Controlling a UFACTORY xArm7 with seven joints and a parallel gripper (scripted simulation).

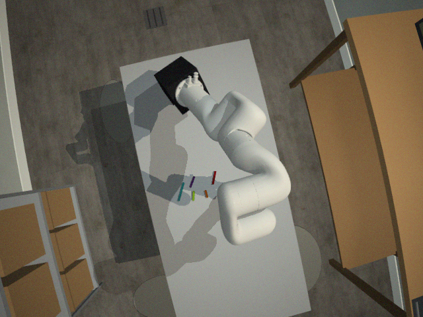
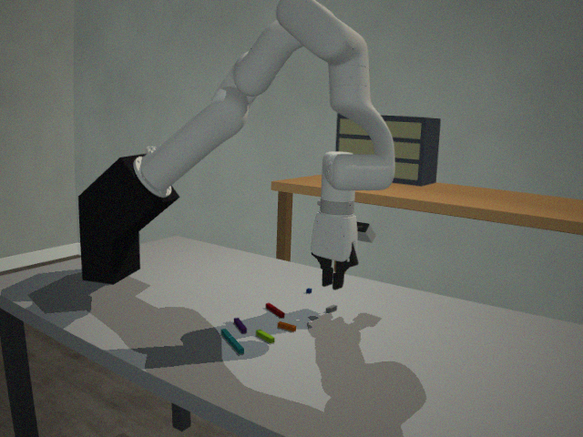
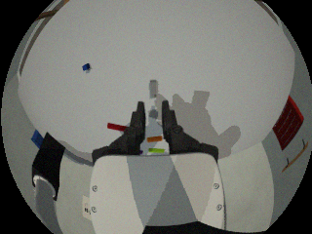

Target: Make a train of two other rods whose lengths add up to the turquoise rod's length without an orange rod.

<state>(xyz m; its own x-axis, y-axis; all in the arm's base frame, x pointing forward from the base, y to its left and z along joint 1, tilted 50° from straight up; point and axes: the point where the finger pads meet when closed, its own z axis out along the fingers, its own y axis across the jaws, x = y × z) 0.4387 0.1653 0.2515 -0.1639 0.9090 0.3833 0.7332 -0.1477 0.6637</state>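
Now: the grey rod 7 cm below my hand. Also, from my hand: red rod: 12 cm to the right, 7 cm below, 6 cm behind; orange rod: 15 cm to the right, 7 cm below, 3 cm ahead; blue rod: 13 cm behind, 7 cm below, 3 cm to the left.
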